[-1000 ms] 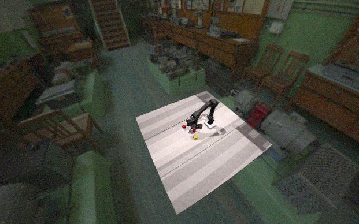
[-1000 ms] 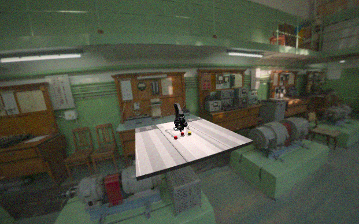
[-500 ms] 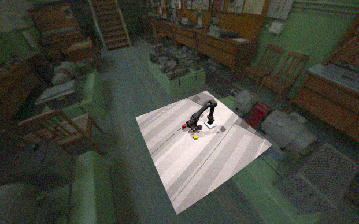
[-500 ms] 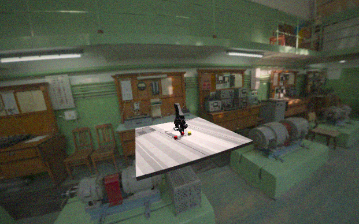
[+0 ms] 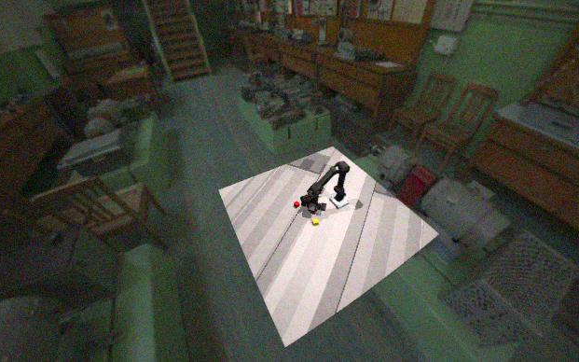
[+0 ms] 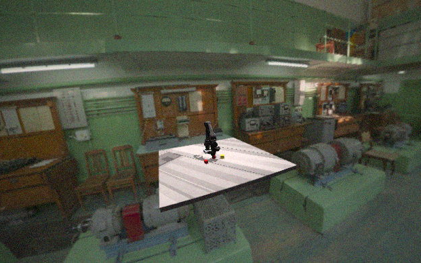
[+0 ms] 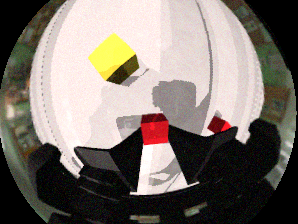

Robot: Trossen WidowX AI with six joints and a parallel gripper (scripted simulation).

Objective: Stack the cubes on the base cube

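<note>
Now: gripper tip 80 mm to the right of the yellow cube and 60 mm short of it. Round my gripper tip: red cube right at my gripper tip.
</note>
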